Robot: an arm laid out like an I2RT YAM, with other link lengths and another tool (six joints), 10 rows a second.
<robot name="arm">
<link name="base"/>
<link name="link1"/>
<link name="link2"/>
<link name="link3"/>
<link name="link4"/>
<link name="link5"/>
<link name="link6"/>
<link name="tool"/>
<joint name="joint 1" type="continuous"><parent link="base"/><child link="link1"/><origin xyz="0 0 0.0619" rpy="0 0 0"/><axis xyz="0 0 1"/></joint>
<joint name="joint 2" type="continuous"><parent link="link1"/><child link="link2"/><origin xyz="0.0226 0.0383 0.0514" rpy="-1.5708 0 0"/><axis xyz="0 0 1"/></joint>
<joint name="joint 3" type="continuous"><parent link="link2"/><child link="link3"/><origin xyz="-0.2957 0 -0.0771" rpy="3.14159 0 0"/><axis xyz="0 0 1"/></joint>
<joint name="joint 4" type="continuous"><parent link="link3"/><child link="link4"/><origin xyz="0.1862 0.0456 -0.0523" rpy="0 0 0"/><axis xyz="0 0 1"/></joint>
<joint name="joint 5" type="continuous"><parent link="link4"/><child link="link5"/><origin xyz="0.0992 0.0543 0.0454" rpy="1.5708 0 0"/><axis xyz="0 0 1"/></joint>
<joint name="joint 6" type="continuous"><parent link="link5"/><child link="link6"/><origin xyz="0.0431 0 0.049" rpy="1.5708 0 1.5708"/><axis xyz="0 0 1"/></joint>
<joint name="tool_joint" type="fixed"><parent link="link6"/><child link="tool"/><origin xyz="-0.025 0.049 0.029" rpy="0 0.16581 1.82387"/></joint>
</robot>
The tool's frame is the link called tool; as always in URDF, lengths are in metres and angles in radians. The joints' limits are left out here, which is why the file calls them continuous.
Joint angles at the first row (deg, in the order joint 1, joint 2, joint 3, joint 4, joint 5, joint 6):
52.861 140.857 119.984 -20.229 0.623 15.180
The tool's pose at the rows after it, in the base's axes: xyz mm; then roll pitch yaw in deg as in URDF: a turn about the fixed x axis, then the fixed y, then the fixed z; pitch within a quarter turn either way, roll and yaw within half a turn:
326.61, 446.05, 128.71, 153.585, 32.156, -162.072
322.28, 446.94, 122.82, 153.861, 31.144, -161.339
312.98, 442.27, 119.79, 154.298, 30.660, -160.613
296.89, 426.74, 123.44, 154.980, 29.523, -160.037
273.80, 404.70, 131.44, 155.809, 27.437, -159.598
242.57, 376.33, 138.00, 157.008, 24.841, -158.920
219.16, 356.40, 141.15, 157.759, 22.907, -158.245
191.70, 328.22, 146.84, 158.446, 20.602, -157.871
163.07, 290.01, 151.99, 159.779, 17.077, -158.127
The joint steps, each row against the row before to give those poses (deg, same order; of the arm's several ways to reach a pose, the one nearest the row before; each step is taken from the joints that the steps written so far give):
0.350 1.748 1.462 0.089 -0.962 0.109
0.349 0.349 -0.546 -0.066 -0.437 0.131
0.503 -1.900 -4.826 2.314 0.022 -0.023
0.415 -4.699 -8.525 2.559 0.021 0.241
0.634 -6.142 -9.442 1.179 0.001 0.832
1.137 -7.258 -11.040 1.050 0.219 1.136
1.070 -4.850 -7.147 0.329 0.021 0.895
1.050 -6.448 -8.369 -0.308 -0.087 1.247
0.524 -7.519 -8.549 -2.533 -0.198 1.617

